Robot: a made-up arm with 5 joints.
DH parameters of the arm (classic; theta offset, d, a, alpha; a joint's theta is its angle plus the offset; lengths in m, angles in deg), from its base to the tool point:
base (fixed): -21.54 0 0.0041 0
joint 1: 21.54 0.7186 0.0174 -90
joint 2: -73.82 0 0.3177 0
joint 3: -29.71 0 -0.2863 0
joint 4: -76.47 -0.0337 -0.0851 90
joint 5: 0 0.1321 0.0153 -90
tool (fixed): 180 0.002 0 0
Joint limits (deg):
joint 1: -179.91..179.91
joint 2: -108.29..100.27
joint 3: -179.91..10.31
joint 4: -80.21..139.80
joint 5: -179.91..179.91
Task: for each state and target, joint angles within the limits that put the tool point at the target. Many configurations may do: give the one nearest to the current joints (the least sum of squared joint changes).
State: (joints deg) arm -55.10 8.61 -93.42 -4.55 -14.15
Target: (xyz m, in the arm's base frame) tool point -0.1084 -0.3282 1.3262
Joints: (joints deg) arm -102.97 -14.06 -97.24 -8.77 -16.16
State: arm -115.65 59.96 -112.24 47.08 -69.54
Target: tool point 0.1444 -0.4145 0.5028
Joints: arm -65.03 45.74 -72.03 74.55 -66.02
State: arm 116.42 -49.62 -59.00 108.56 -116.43
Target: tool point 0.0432 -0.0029 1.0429
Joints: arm 95.31 -78.00 -64.36 121.12 -167.01
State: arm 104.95 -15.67 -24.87 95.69 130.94
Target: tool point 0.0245 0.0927 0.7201
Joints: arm 91.76 -21.59 -13.03 111.73 131.50
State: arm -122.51 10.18 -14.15 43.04 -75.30
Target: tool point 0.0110 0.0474 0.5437
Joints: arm -167.74 56.26 1.69 36.24 -61.95
